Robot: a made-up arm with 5 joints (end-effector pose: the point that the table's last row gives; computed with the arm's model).
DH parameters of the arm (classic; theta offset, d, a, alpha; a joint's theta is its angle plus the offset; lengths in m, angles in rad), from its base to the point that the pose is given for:
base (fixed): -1.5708 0.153 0 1.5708
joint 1: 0 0.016 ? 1.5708
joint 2: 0 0.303 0.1 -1.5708
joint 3: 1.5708 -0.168 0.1 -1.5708
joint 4: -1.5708 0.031 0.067 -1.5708
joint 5: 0.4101 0 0.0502 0
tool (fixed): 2.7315 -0.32 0 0
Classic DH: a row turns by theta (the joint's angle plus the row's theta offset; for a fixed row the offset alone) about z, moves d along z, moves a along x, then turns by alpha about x.
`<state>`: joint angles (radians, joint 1 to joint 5).
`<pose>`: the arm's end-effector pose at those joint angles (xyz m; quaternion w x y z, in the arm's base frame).
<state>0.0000 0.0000 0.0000 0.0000 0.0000</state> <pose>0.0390 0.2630 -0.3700 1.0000 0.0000 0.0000 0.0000</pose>
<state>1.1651 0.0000 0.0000 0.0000 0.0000</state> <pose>0.0390 -0.3768 -0.2950 0.8351 -0.5502 0.0000 0.0000</pose>
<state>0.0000 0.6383 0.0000 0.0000 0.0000</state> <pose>-0.0249 0.2478 -0.3700 0.9495 0.0000 0.0000 -0.3138</pose>
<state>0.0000 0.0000 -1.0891 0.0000 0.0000</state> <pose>0.0390 0.4521 -0.2422 0.8554 0.5180 0.0000 0.0000</pose>
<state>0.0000 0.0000 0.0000 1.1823 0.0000</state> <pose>-0.1870 0.2630 -0.0666 0.8303 0.0000 0.5573 0.0000</pose>
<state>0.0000 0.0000 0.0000 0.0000 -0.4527</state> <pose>0.0349 0.2851 -0.3700 0.9745 0.0000 0.0000 -0.2244</pose>
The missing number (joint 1, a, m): -0.352
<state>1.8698 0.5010 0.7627 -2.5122 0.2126</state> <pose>0.4235 -0.1548 -0.0413 0.1358 0.5168 0.2187 -0.8165</pose>
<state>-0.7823 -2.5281 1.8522 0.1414 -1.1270</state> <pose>0.1479 0.6557 0.3699 0.3958 0.3378 -0.8537 0.0192</pose>
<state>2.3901 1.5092 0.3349 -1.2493 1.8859</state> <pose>-0.1045 -0.1425 0.4744 0.2346 0.9175 -0.3043 0.1025</pose>
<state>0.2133 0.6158 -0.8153 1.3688 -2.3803</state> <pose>-0.2043 0.3059 -0.1080 0.2730 -0.2837 0.5290 -0.7518</pose>
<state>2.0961 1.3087 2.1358 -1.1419 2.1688</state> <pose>-0.0437 -0.1793 0.3958 0.0303 0.2150 -0.9040 0.3682</pose>
